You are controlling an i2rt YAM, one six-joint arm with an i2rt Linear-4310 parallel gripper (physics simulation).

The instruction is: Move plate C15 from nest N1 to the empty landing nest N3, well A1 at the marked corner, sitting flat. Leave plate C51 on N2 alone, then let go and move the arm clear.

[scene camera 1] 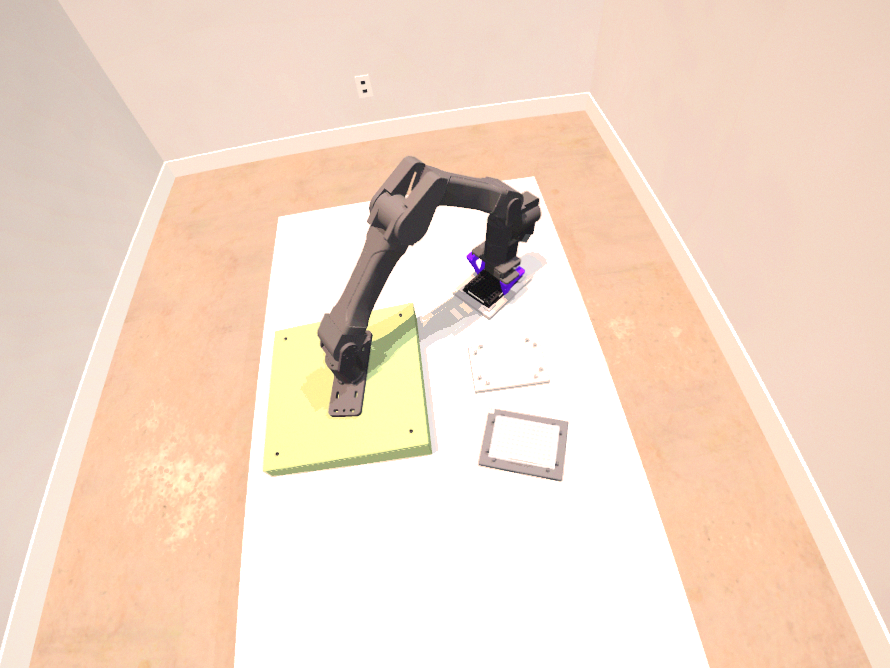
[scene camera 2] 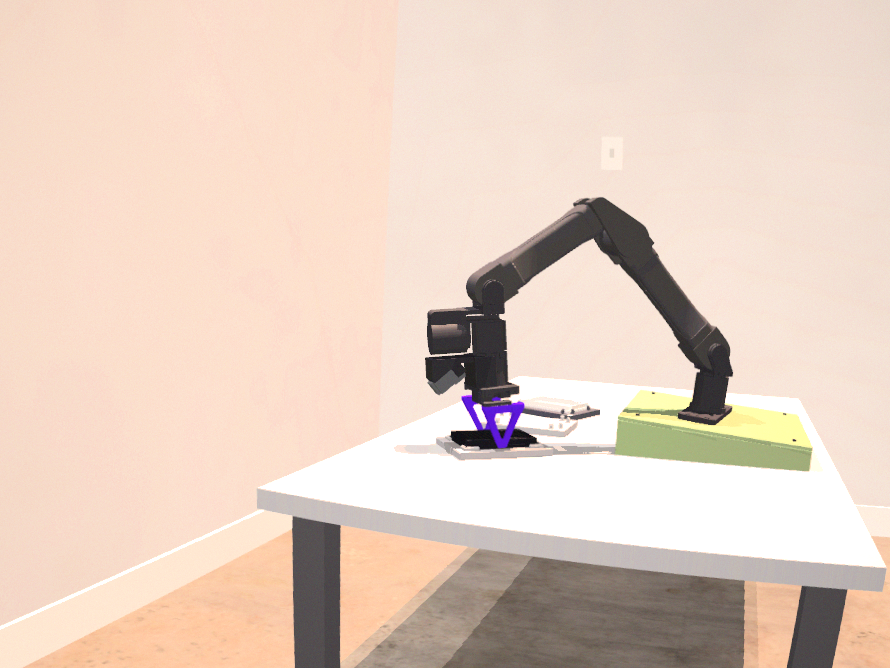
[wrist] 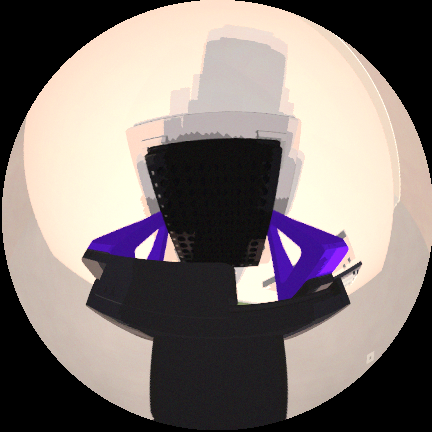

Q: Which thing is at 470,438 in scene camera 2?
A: A black perforated plate.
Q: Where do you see a black perforated plate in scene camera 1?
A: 485,288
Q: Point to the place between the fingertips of the gripper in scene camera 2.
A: At 493,442
